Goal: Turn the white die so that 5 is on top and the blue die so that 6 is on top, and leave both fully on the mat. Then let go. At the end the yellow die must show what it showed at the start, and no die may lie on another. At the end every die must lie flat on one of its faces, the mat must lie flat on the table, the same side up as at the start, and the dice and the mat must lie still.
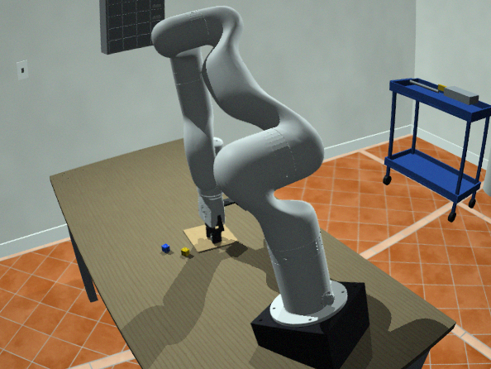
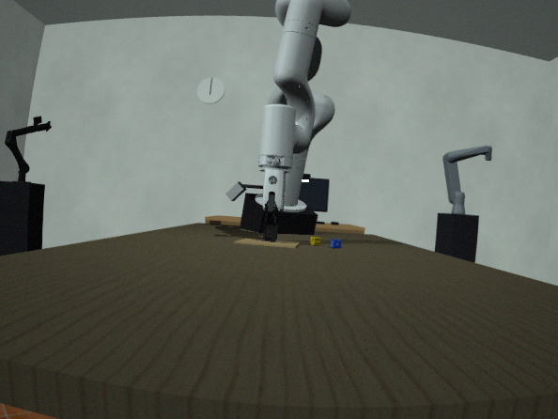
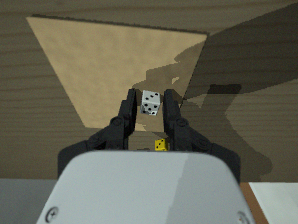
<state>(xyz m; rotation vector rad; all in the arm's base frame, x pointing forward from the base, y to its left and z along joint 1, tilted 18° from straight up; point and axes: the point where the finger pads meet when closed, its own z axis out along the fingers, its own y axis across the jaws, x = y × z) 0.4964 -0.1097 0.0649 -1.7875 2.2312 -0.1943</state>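
Right now the white die is 1 cm below my hand. The rest, counted from my hand: tan mat 3 cm ahead, 1 cm to the right, 2 cm below; then yellow die 12 cm to the left, 2 cm below; then blue die 6 cm ahead, 15 cm to the left, 2 cm below.
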